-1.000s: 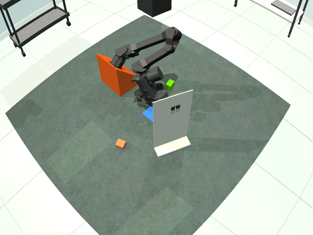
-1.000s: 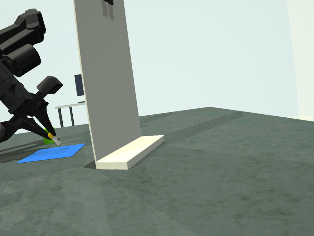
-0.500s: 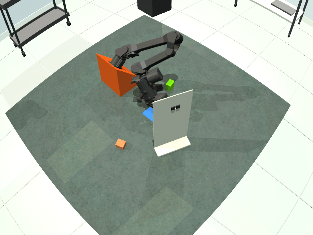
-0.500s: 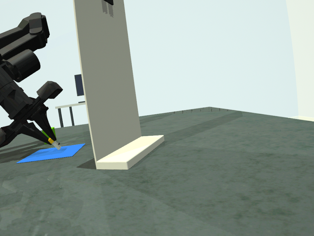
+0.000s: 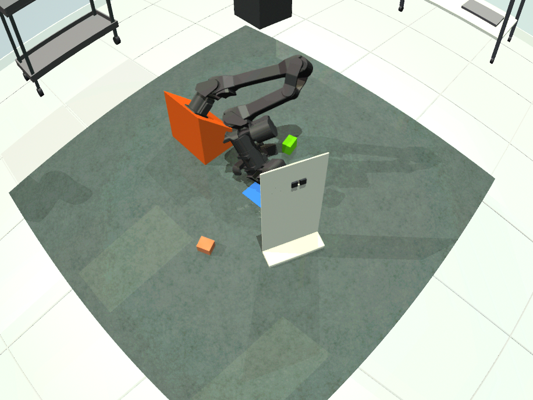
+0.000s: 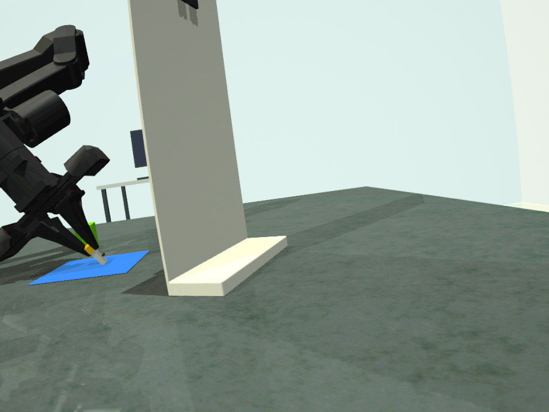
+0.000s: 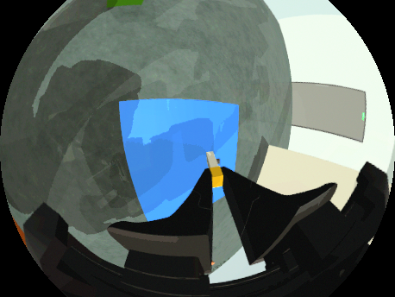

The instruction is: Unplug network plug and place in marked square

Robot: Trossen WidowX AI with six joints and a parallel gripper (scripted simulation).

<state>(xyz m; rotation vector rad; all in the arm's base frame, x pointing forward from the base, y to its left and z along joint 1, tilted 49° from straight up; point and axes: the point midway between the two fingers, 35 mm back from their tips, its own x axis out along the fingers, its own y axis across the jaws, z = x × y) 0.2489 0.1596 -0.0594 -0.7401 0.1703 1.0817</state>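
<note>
My gripper tip is now right at the network plug. From my gripper tip the other things lie so: upright panel: 18 cm ahead, 7 cm to the right, 15 cm above; then blue marked square: 2 cm below.
</note>
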